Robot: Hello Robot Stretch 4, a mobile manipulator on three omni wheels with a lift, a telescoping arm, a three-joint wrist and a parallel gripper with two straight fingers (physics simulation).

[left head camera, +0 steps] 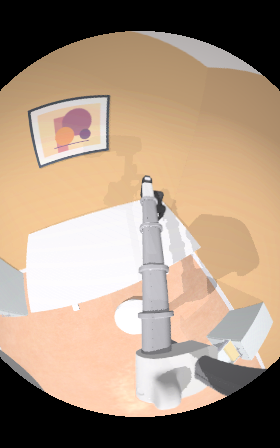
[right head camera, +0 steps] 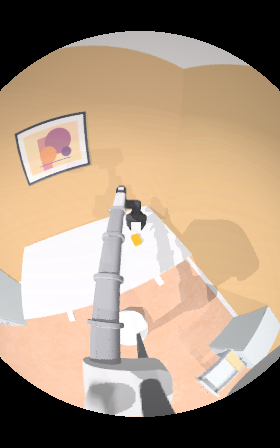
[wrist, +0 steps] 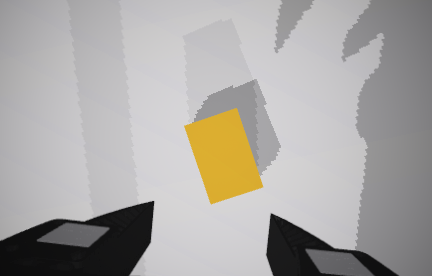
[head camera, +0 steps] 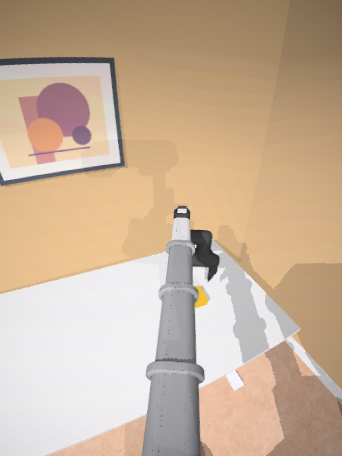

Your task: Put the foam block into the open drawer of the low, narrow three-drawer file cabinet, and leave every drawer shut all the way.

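Places are measured from the robot's base along level axes (x ahead, y left, z up), in millimetres.
Where they show: gripper, fingertip midpoint: (right head camera: pixel 135 229) (wrist: pixel 210 227) (head camera: pixel 199 279); robot's base, origin of the base link: (left head camera: pixel 133 315) (right head camera: pixel 128 326).
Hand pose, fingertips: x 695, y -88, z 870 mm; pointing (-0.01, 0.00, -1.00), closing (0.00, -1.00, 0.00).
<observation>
Things, the pixels of their centre, and the offset from my fingertips. "*": a spot on its surface instead. Level surfaces: height alone.
- yellow foam block, body centre: (wrist: pixel 223 154) (head camera: pixel 197 296) (right head camera: pixel 135 239) 30 mm ahead, 5 mm right, 154 mm down
- white table, its level: 177 mm down
- low grey file cabinet, surface spot: (right head camera: pixel 245 327) * 1001 mm back, 1100 mm right, 446 mm down
- pale yellow thing, surface spot: (right head camera: pixel 234 360) * 1329 mm back, 907 mm right, 455 mm down
- grey box-like thing, surface spot: (left head camera: pixel 11 290) (right head camera: pixel 10 300) * 783 mm back, 1687 mm left, 604 mm down
The yellow foam block (head camera: pixel 201 297) (right head camera: pixel 136 239) (wrist: pixel 223 156) lies on the white table (head camera: pixel 75 350) (left head camera: pixel 80 260) (right head camera: pixel 60 270). In the head camera view the arm hides part of it. My gripper (wrist: pixel 210 227) is open and empty above the table; in the wrist view the block lies just beyond the gap between the fingertips. The low grey file cabinet (left head camera: pixel 240 325) (right head camera: pixel 245 327) stands on the floor at the lower right. Its open drawer (right head camera: pixel 218 372) sticks out toward the robot, with a pale yellow thing (right head camera: pixel 234 360) at its inner end.
The telescoping arm (head camera: pixel 176 325) (left head camera: pixel 155 280) (right head camera: pixel 107 295) reaches out over the table. A wall with a framed picture (head camera: pixel 62 117) stands behind the table, and another wall meets it at the right. A grey box-like thing (left head camera: pixel 11 290) (right head camera: pixel 9 300) stands at the left edge.
</observation>
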